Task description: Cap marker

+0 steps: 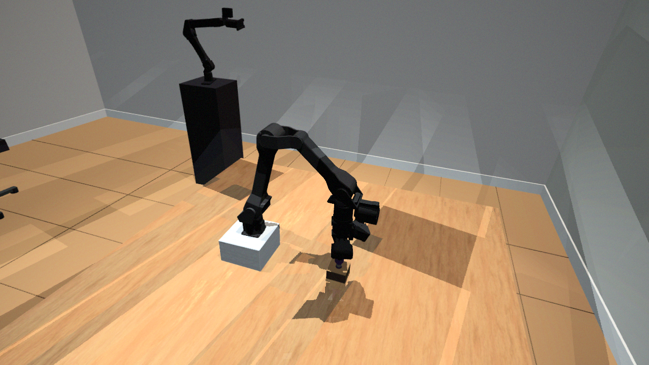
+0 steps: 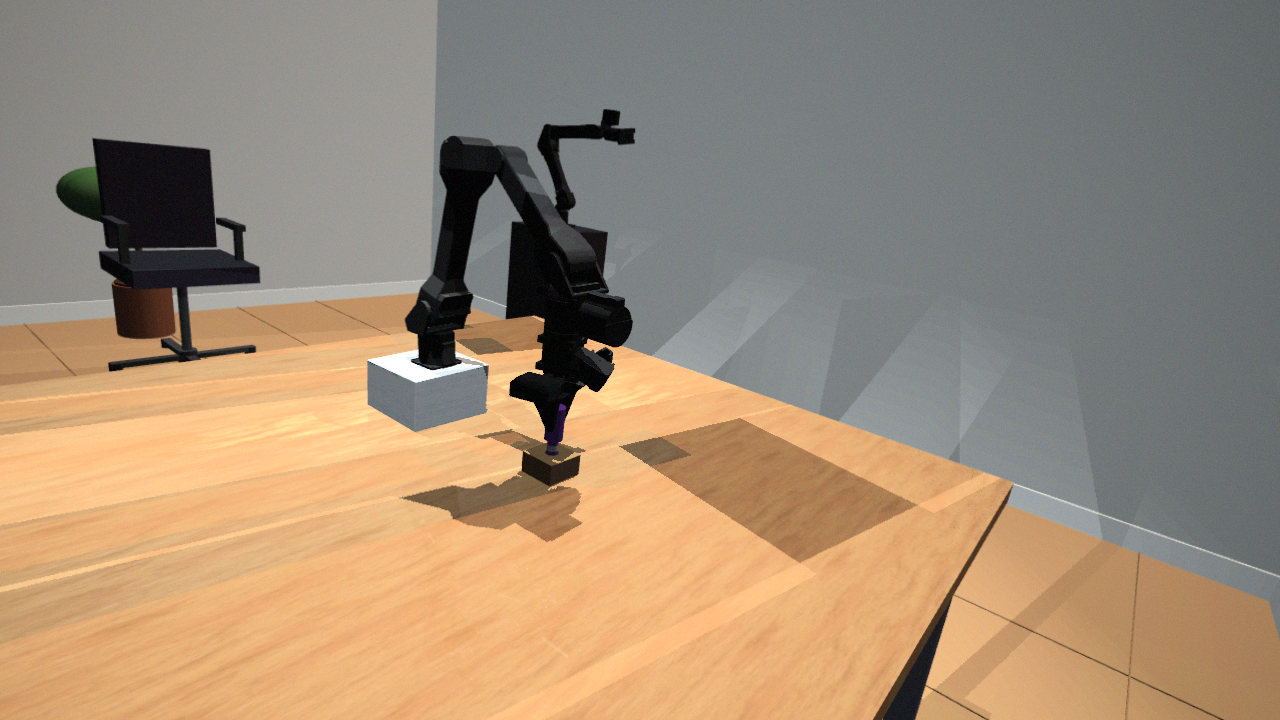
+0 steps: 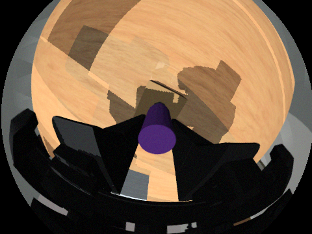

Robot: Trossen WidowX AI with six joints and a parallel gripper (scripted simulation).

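Right now the purple cap is 1 cm above my gripper tip.
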